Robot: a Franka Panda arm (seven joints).
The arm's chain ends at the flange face. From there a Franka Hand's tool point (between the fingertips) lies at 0.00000 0.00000 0.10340 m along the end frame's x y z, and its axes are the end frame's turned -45 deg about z.
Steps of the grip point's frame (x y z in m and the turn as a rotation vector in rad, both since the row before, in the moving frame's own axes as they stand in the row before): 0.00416, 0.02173, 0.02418, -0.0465, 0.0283, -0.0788; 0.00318, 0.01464, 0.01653, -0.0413, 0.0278, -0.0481; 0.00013, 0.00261, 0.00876, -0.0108, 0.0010, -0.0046; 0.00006, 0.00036, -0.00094, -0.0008, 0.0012, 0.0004; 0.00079, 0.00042, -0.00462, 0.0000, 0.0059, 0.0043
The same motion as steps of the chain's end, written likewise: 0.01279, 0.01131, 0.02433, -0.0129, 0.0529, -0.0788; 0.00753, 0.00724, 0.01666, -0.0095, 0.0489, -0.0481; 0.00107, 0.00104, 0.00877, -0.0069, 0.0083, -0.0046; 0.00015, 0.00024, -0.00094, 0.0003, 0.0014, 0.0004; 0.00042, 0.00017, -0.00462, 0.0042, 0.0042, 0.0043
